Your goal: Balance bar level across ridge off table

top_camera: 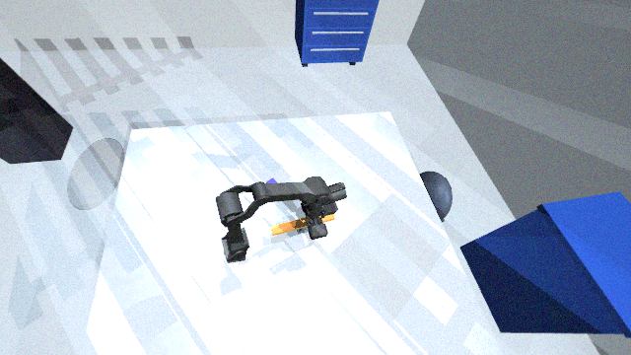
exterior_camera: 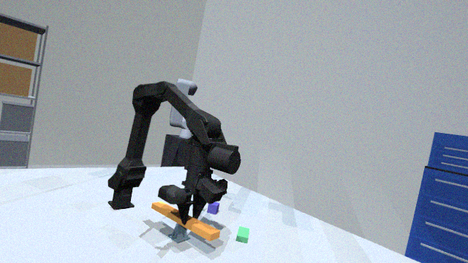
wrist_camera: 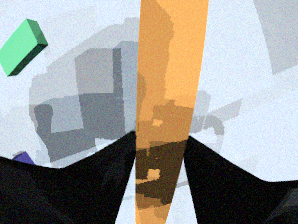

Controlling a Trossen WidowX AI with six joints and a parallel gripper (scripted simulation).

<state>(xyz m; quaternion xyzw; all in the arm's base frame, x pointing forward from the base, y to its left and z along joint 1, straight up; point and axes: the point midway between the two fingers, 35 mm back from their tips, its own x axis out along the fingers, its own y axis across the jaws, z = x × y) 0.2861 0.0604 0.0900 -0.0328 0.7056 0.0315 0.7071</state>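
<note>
Right now the bar is 30 mm behind my gripper tip. From my gripper tip the other things lie so: green cube: 170 mm to the left, 50 mm below, 50 mm ahead; purple cube: 200 mm to the left, 130 mm behind, 40 mm below.
</note>
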